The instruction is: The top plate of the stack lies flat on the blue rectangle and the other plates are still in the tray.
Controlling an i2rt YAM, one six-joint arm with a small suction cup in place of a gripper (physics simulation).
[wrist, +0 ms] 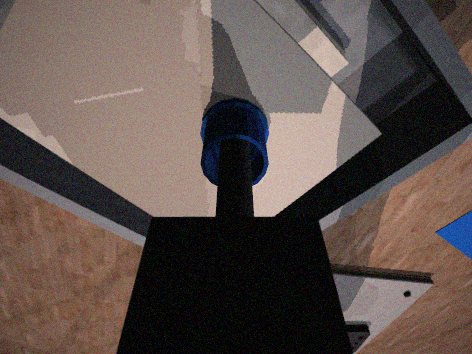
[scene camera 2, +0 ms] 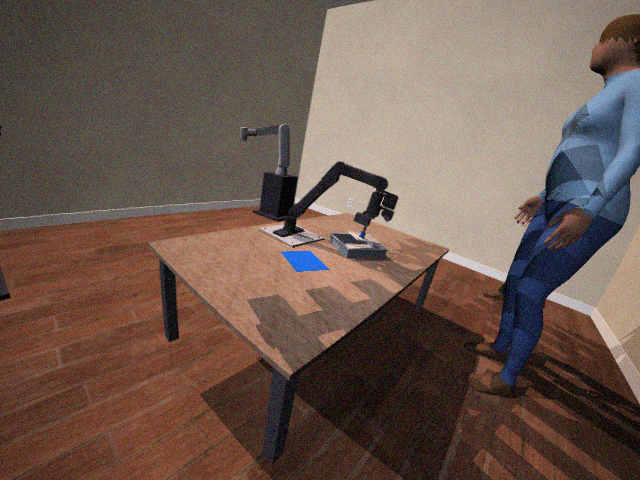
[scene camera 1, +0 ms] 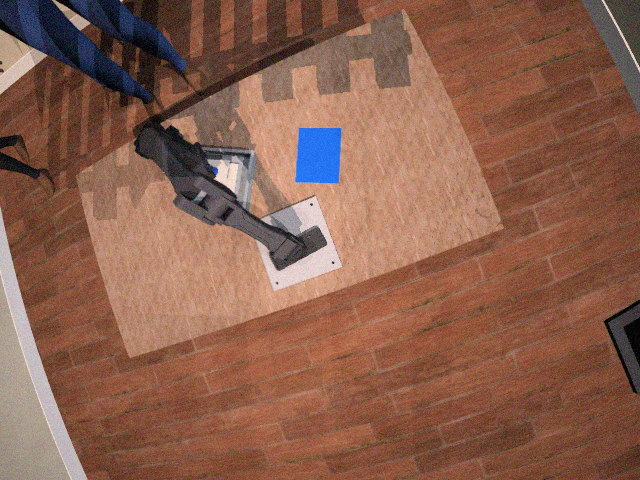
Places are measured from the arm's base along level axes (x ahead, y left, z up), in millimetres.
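Where they show: end effector, tool point: (wrist: 234,119) (scene camera 2: 360,238) (scene camera 1: 216,172); arm's base, origin of the base link: (scene camera 2: 288,231) (scene camera 1: 298,249).
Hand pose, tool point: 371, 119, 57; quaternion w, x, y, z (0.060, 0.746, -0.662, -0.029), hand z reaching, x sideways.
Each offset is from my tool point to the top centre of the thing, as dx, dy, dz. "pt": to the spot under its first point.
A grey tray {-15, +15, -19} (scene camera 1: 250,177) (scene camera 2: 361,250) (wrist: 101,204) stands on the table, left of the blue rectangle {pt -116, -336, -69} (scene camera 1: 318,155) (scene camera 2: 304,261). A stack of pale plates lies in it; the top plate (scene camera 1: 230,180) (wrist: 129,140) lies flat inside the tray walls. My arm reaches over the tray. The blue suction cup (scene camera 1: 215,170) (scene camera 2: 362,234) (wrist: 234,140) points down and sits on the top plate near its middle. The plates below are hidden. The blue rectangle is bare.
My arm's white base plate (scene camera 1: 309,271) (scene camera 2: 294,236) is bolted to the table below the rectangle. A person in blue (scene camera 2: 528,295) (scene camera 1: 109,48) stands beyond the table's tray side. A second arm on a black pedestal (scene camera 2: 279,190) stands behind the table.
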